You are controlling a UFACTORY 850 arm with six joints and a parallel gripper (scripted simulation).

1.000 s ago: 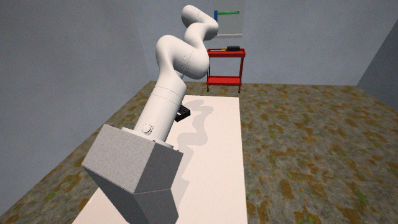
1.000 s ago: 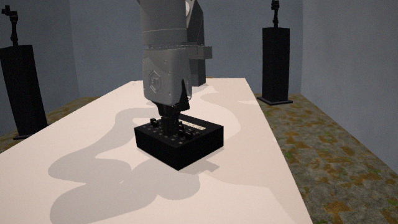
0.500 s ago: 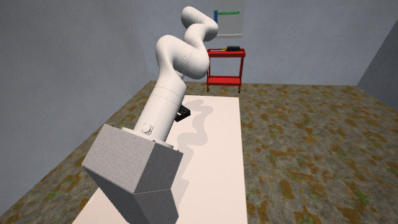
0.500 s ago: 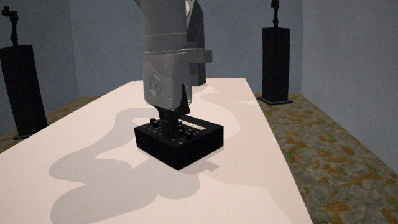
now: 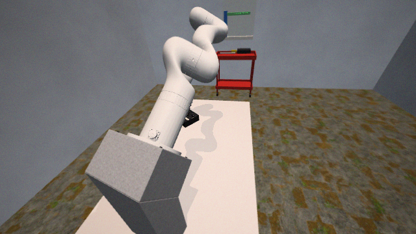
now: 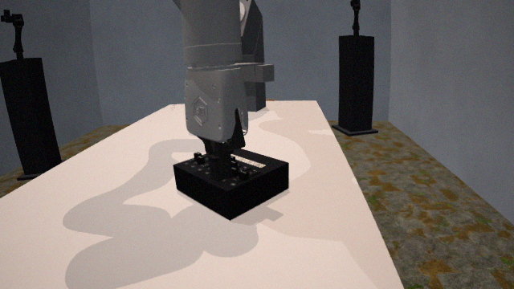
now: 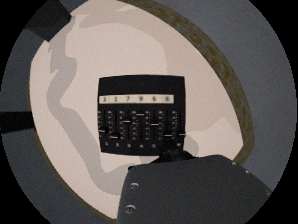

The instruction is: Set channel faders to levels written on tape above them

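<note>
My hand is 110 mm past the fader cap, 30 mm to the left of it and 10 mm above it.
</note>
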